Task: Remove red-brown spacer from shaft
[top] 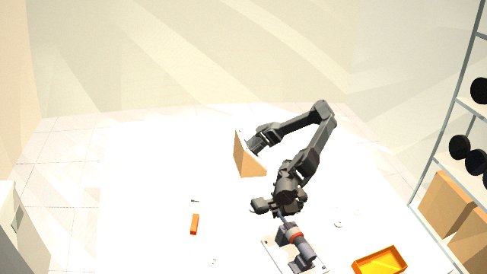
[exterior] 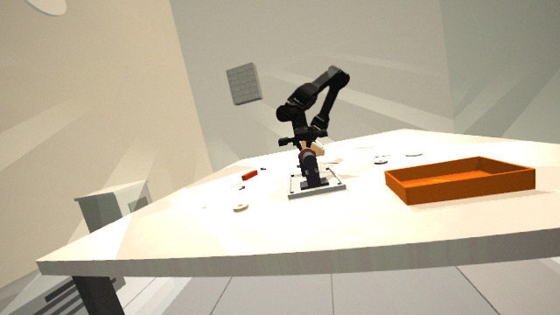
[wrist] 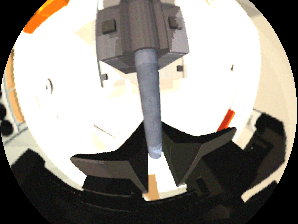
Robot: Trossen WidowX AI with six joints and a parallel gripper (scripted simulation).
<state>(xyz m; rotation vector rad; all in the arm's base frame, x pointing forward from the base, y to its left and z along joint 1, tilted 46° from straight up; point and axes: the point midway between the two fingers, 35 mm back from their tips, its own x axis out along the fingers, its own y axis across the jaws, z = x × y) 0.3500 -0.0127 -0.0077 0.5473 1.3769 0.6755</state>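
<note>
My gripper tip is 7 cm short of the grey-blue shaft, 1 cm to the right of it and 3 cm below it. The rest, counted from my gripper tip: red-brown spacer: 14 cm ahead, 2 cm to the left, 3 cm above; orange tray: 34 cm ahead, 29 cm to the left, 4 cm below.
</note>
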